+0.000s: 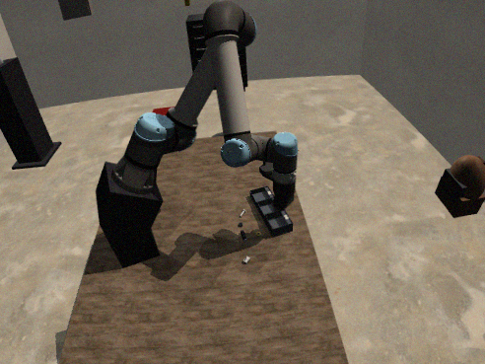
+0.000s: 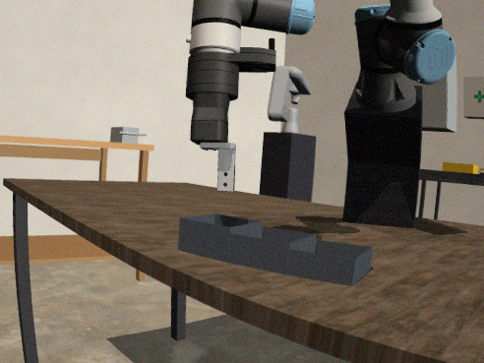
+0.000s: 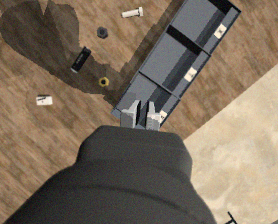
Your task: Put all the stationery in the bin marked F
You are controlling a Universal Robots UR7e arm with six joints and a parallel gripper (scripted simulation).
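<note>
Right now the tray is 80 mm to the left of my hand, 80 mm below it and 20 mm behind it. The rest, counted from my hand: black ring 140 mm behind, 100 mm below, 20 mm to the left; then yellow ring 100 mm below, 80 mm behind, 30 mm to the right; then dark piece 130 mm behind, 100 mm below, 40 mm to the right.
</note>
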